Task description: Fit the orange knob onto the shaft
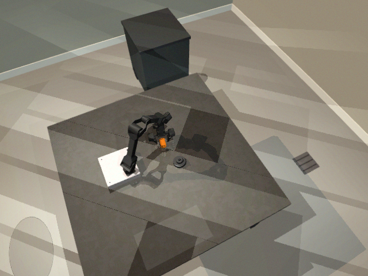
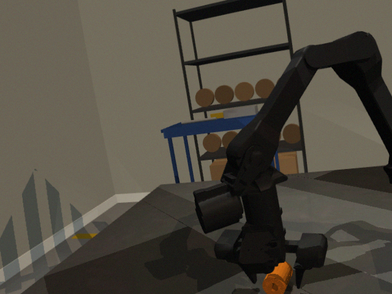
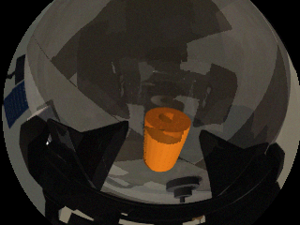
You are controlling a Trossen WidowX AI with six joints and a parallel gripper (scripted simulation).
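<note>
Now: the round dark pedestal 20 cm to the right of my gripper tip and 2 cm above it. Also, from my gripper tip: orange knob (1 cm to the right, 1 cm above).
</note>
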